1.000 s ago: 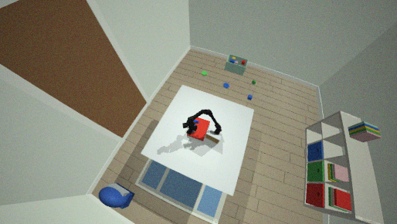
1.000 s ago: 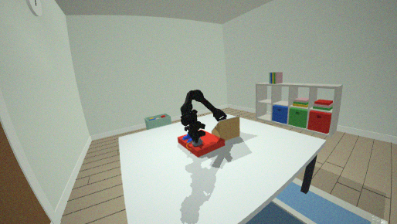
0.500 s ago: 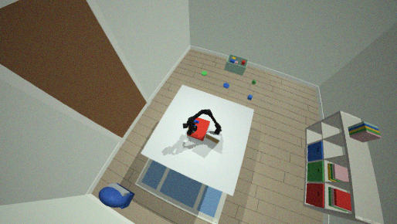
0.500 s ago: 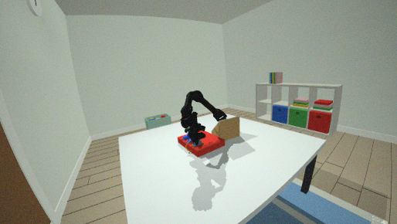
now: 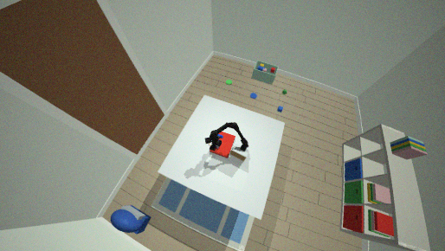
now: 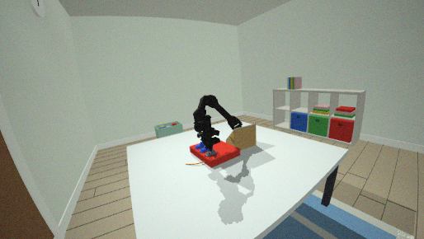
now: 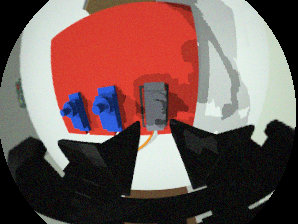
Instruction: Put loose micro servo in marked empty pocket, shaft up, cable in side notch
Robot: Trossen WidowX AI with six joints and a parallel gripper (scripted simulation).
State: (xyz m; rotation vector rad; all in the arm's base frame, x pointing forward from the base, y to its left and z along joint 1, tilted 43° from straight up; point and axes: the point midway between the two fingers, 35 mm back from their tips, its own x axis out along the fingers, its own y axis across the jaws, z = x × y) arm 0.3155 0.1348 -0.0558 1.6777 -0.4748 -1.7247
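My gripper tip is now 100 mm past the red robot deck, 100 mm to the left of it and 60 mm above it.
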